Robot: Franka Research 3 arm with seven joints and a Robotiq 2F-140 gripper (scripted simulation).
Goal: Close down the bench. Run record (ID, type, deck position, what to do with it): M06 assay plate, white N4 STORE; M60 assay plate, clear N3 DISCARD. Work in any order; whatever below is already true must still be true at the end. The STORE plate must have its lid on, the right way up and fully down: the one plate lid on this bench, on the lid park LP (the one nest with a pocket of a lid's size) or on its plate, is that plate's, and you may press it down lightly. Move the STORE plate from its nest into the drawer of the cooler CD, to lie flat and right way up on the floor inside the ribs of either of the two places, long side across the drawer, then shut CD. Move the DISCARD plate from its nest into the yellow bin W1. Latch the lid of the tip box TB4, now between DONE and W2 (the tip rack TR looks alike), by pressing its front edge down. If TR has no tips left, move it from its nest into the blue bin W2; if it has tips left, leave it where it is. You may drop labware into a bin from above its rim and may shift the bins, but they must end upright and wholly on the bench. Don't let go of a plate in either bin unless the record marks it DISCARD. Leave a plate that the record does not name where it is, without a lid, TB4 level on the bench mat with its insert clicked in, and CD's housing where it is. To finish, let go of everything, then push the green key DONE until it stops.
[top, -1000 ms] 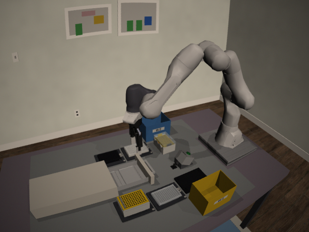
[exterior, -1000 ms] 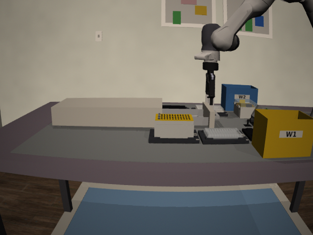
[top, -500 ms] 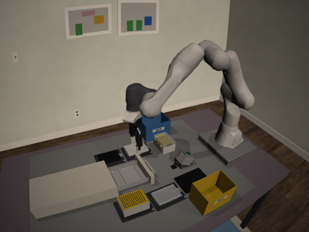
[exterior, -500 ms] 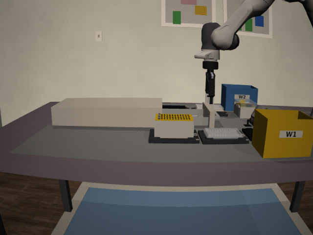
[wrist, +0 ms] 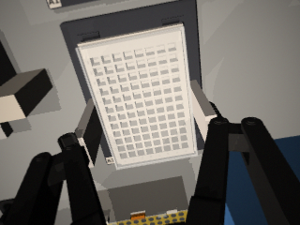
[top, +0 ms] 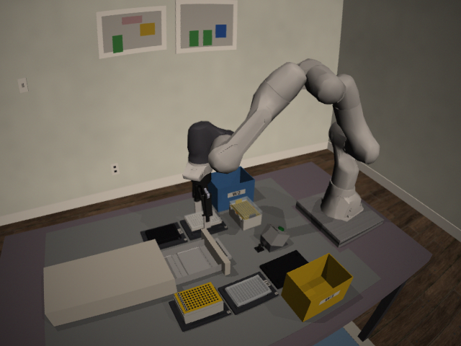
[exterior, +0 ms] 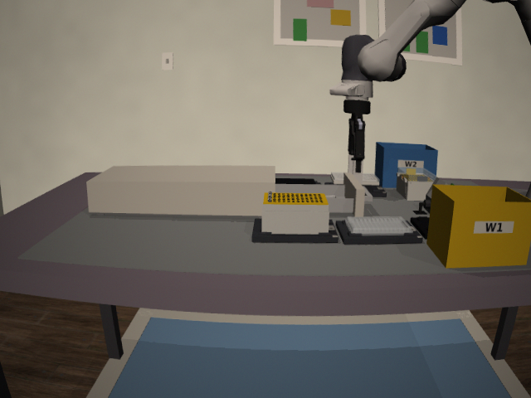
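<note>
The drawer lies 190 mm to the left of my hand, 140 mm ahead of it and 30 mm below it. From my hand the other things lie so: white plate: 20 mm below; then black plate: 170 mm ahead, 40 mm below, 10 mm to the left; then tip box TB4: 180 mm behind, 30 mm to the left, 10 mm below.
</note>
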